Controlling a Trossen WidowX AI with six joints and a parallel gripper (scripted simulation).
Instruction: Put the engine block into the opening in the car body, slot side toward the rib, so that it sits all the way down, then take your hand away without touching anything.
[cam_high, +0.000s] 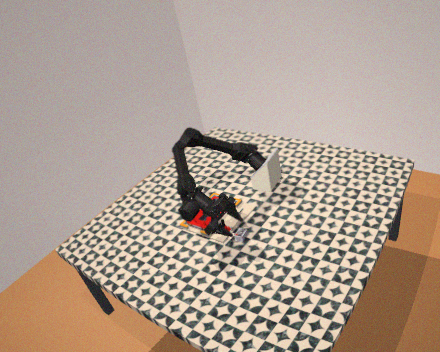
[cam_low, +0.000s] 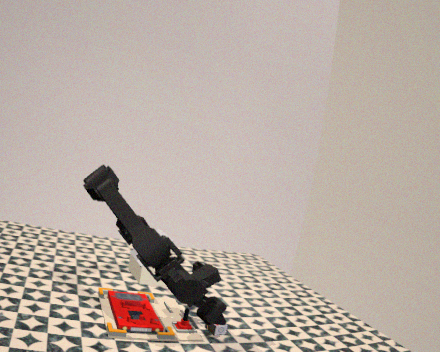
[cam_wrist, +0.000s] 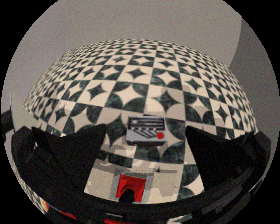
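My gripper tip is now 10 mm to the right of the grey engine block and 40 mm above it.
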